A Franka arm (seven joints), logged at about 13 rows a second.
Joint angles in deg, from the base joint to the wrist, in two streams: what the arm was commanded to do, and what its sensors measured. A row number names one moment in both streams.
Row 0, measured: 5.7, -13.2, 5.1, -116.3, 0.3, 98.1, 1.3
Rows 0 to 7, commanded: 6.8, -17.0, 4.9, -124.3, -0.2, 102.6, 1.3; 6.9, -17.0, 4.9, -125.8, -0.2, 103.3, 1.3; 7.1, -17.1, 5.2, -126.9, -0.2, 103.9, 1.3; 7.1, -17.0, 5.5, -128.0, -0.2, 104.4, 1.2; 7.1, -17.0, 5.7, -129.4, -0.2, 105.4, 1.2; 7.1, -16.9, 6.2, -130.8, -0.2, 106.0, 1.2; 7.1, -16.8, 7.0, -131.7, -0.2, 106.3, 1.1; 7.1, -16.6, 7.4, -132.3, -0.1, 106.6, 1.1
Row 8, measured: 6.9, -15.1, 6.7, -129.5, 0.3, 104.8, 1.3
